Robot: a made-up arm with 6 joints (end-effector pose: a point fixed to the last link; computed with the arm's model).
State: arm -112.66 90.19 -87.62 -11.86 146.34 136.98
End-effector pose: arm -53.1 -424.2 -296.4 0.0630 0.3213 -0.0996 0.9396
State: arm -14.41 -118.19 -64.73 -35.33 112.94 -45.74
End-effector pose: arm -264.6 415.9 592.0 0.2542 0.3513 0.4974 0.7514
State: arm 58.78 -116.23 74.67 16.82 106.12 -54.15
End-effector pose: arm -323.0 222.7 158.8 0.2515 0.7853 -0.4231 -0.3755
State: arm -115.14 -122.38 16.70 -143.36 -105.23 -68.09
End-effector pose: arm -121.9 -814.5 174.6 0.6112 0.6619 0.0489 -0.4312
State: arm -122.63 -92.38 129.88 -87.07 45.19 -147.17
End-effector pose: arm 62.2 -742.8 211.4 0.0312 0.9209 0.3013 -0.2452
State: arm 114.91 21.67 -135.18 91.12 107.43 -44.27
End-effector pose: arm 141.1 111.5 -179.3 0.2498 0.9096 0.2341 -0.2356
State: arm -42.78 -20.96 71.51 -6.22 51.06 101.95
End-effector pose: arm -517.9 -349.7 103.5 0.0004 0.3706 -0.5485 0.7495
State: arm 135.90 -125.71 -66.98 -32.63 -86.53 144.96
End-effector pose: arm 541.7 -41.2 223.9 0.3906 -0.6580 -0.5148 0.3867
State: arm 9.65 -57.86 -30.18 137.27 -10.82 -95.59
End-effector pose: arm -505.6 226.0 3.3 0.2558 -0.5521 -0.7295 0.3122
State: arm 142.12 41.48 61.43 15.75 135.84 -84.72
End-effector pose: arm 258.8 10.0 -33.5 0.1013 0.2050 -0.5471 0.8052
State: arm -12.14 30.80 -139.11 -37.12 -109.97 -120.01
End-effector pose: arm -354.5 -508.7 141.3 0.7692 0.6324 0.0811 -0.0423
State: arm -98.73 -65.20 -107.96 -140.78 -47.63 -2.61
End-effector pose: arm -303.3 -264.3 155.5 0.1635 0.1118 0.9451 -0.2600
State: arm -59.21 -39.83 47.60 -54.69 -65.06 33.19
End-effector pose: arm -317.5 -156.1 536.7 0.4234 0.5285 0.0840 0.7309
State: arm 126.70 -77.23 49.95 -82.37 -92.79 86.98
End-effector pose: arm 402.7 65.1 466.8 0.4667 0.0908 -0.7322 -0.4877
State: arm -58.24 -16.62 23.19 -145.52 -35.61 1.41
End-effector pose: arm -294.7 -693.0 397.3 0.0113 -0.6098 0.5954 -0.5230
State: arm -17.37 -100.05 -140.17 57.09 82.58 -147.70
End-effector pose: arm -239.3 -148.6 318.4 0.1682 0.6479 0.5387 -0.5117
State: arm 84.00 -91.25 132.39 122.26 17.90 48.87
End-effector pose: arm -112.1 511.6 593.9 0.0627 0.1052 0.8763 0.4659
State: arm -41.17 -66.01 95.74 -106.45 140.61 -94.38
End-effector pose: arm -511.8 94.3 418.7 0.9168 -0.3134 -0.2427 -0.0491
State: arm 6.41 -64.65 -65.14 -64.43 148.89 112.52
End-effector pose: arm -223.7 -46.9 616.6 0.2815 0.8418 -0.4319 -0.1598
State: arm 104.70 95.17 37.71 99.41 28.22 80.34
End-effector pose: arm 304.8 529.3 90.2 0.7411 0.1166 -0.6359 -0.1810
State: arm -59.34 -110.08 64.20 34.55 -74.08 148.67
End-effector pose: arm -358.9 -222.6 168.4 0.4310 -0.0427 -0.6681 0.6050
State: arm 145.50 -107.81 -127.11 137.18 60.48 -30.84
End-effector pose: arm 29.3 -76.1 129.3 0.2261 -0.4584 -0.0901 0.8548
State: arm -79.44 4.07 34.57 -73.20 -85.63 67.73
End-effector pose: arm 208.3 -349.7 408.6 0.0934 0.9574 0.1950 0.1914
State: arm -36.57 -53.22 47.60 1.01 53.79 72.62
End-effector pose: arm -481.6 -159.9 -15.4 0.1785 -0.2384 -0.4112 0.8615
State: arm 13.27 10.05 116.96 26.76 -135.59 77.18
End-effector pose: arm -272.3 108.7 -25.3 0.7479 0.5477 0.3474 -0.1416
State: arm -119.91 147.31 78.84 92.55 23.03 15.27
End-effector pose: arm 9.6 -753.1 184.5 0.1802 -0.5776 -0.0520 -0.7945
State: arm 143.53 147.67 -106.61 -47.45 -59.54 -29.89
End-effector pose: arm 441.0 19.9 -504.0 0.4600 -0.5950 0.6107 0.2479
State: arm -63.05 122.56 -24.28 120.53 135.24 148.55
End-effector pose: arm -286.2 -556.7 -64.2 0.2933 -0.9421 0.1328 0.0935
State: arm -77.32 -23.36 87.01 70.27 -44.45 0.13
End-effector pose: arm -80.6 -450.5 -78.4 0.3659 -0.6313 0.3398 0.5933
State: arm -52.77 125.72 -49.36 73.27 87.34 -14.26
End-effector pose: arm -472.6 -52.0 272.0 0.2233 0.2467 0.3914 0.8579
